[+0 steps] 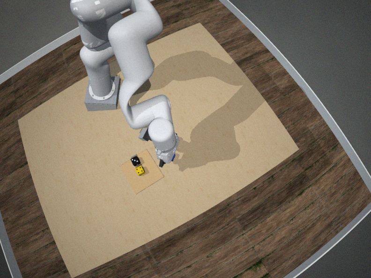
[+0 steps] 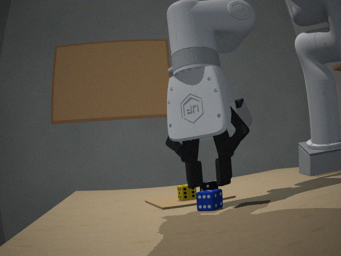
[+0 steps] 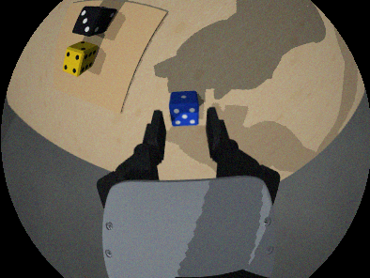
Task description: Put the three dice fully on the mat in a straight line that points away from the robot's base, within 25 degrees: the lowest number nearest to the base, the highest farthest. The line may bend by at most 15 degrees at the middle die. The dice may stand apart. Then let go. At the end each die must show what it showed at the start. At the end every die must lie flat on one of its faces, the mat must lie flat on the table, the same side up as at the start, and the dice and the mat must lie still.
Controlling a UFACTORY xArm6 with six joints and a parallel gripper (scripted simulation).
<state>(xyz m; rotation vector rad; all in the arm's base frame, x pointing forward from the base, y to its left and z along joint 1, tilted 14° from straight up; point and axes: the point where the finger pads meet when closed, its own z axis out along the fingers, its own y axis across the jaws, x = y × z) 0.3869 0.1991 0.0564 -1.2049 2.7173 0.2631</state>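
Right now my hand is 4 cm above the blue die. Also, from my hand: thin tan mat (2 cm ahead, 14 cm to the right, 5 cm below); then yellow die (2 cm ahead, 14 cm to the right, 4 cm below); then black die (2 cm behind, 14 cm to the right, 4 cm below).
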